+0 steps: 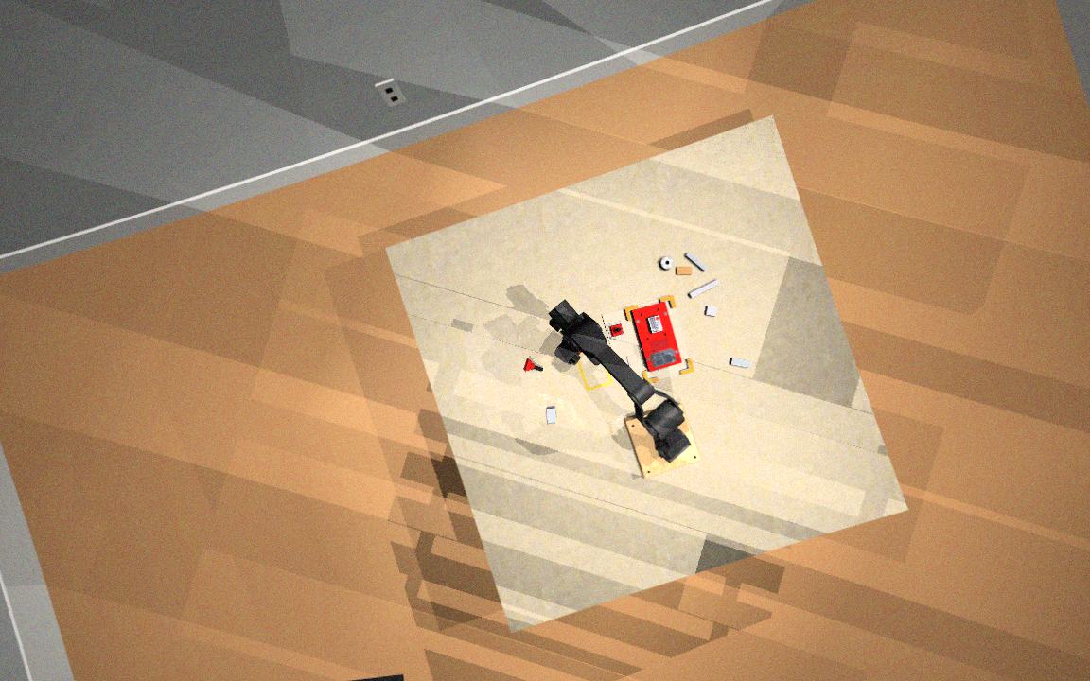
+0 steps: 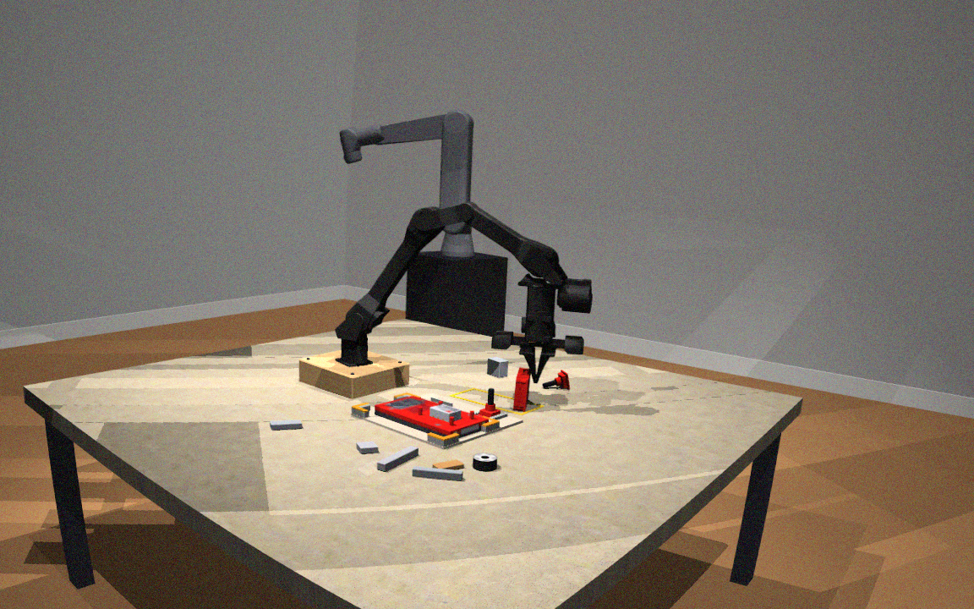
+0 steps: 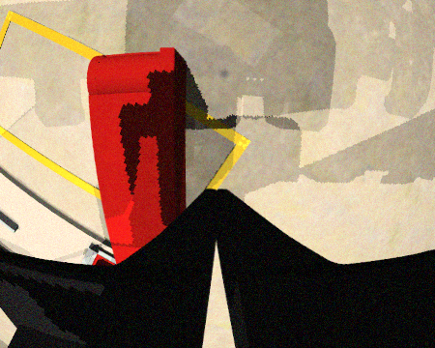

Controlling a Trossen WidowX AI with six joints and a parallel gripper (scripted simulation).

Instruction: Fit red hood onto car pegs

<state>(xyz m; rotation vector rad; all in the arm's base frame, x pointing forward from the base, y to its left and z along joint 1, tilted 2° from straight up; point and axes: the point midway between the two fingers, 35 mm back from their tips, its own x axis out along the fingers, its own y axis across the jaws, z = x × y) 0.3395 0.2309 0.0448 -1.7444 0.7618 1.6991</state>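
The red hood is 2 cm below my gripper tip, 2 cm behind it and 1 cm to the right of it. From my gripper tip the other things lie so: wheel 31 cm to the right, 20 cm ahead, 4 cm below; grey engine block 24 cm to the right, 3 cm below, 1 cm ahead; wooden chip 36 cm to the right, 17 cm ahead, 5 cm below.
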